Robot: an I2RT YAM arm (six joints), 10 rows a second.
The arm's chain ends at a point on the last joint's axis. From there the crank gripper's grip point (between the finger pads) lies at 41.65 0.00 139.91 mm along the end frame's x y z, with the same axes.
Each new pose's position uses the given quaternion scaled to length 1; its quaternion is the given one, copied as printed.
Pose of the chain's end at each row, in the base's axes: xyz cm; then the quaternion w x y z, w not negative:
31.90, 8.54, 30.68, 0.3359, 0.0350, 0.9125, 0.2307
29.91, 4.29, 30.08, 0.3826, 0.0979, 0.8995, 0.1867
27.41, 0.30, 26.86, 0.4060, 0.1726, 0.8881, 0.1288
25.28, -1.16, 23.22, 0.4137, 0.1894, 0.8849, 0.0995
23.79, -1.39, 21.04, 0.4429, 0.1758, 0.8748, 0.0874
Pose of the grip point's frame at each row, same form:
37.49, 15.01, 18.85, 0.3359, 0.0350, 0.9125, 0.2307
37.19, 9.27, 18.45, 0.3826, 0.0979, 0.8995, 0.1867
35.58, 3.25, 15.13, 0.4060, 0.1726, 0.8881, 0.1288
33.61, 0.85, 11.40, 0.4137, 0.1894, 0.8849, 0.0995
32.79, 0.17, 9.65, 0.4429, 0.1758, 0.8748, 0.0874

